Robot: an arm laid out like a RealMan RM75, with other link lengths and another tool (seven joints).
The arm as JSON. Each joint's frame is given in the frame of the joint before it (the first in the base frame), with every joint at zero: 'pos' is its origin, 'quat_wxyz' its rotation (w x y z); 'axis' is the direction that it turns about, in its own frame. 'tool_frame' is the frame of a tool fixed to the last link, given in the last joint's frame.
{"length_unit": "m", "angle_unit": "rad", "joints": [
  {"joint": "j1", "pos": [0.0, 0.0, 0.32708], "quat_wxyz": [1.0, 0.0, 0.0, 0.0], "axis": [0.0, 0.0, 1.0]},
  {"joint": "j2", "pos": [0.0, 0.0, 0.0], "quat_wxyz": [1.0, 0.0, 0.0, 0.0], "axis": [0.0, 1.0, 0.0]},
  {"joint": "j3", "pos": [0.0, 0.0, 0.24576], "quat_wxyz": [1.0, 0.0, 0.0, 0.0], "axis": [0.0, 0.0, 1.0]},
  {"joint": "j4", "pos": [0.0, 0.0, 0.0], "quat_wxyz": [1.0, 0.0, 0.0, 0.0], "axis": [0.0, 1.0, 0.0]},
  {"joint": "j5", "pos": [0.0, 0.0, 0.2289], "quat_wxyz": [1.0, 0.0, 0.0, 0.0], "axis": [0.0, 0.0, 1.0]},
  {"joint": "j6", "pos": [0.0, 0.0, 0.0], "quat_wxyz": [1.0, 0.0, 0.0, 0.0], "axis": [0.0, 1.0, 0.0]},
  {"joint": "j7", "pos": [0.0, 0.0, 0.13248], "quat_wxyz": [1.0, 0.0, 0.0, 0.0], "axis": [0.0, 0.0, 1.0]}
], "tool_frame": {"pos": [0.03, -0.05, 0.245], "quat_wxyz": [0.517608, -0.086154, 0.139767, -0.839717]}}
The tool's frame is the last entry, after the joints.
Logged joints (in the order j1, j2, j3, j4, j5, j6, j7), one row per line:
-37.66, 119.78, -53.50, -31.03, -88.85, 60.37, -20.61
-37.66, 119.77, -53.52, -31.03, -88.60, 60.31, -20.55
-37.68, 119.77, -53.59, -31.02, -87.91, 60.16, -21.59
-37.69, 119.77, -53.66, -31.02, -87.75, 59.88, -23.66
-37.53, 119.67, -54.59, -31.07, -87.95, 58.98, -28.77
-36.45, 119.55, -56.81, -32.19, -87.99, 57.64, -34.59
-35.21, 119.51, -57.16, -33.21, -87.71, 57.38, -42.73
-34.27, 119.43, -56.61, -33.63, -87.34, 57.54, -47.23
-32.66, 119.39, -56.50, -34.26, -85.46, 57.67, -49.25
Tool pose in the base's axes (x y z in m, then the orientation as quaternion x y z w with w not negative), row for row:
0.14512, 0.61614, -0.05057, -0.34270, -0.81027, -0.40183, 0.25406
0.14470, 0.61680, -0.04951, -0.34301, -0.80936, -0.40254, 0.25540
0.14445, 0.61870, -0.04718, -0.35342, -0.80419, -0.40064, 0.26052
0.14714, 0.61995, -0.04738, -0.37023, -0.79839, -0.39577, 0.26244
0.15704, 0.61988, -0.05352, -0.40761, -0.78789, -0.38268, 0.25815
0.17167, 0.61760, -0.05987, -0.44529, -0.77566, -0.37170, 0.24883
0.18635, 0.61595, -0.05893, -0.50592, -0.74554, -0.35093, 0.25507
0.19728, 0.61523, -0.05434, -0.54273, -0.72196, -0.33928, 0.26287
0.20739, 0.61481, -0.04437, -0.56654, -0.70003, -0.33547, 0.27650
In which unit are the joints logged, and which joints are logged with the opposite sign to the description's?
The joints are logged in degrees. Opposite sign: j1, j6, j7.
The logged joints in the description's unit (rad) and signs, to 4 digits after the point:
0.6573, 2.0906, -0.9338, -0.5416, -1.5507, -1.0537, 0.3597
0.6573, 2.0904, -0.9341, -0.5416, -1.5464, -1.0526, 0.3587
0.6576, 2.0904, -0.9353, -0.5414, -1.5343, -1.0500, 0.3768
0.6578, 2.0904, -0.9365, -0.5414, -1.5315, -1.0451, 0.4129
0.6550, 2.0886, -0.9528, -0.5423, -1.5350, -1.0294, 0.5021
0.6362, 2.0865, -0.9915, -0.5618, -1.5357, -1.0060, 0.6037
0.6145, 2.0858, -0.9976, -0.5796, -1.5308, -1.0015, 0.7458
0.5981, 2.0844, -0.9880, -0.5870, -1.5244, -1.0043, 0.8243
0.5700, 2.0837, -0.9861, -0.5979, -1.4916, -1.0065, 0.8596

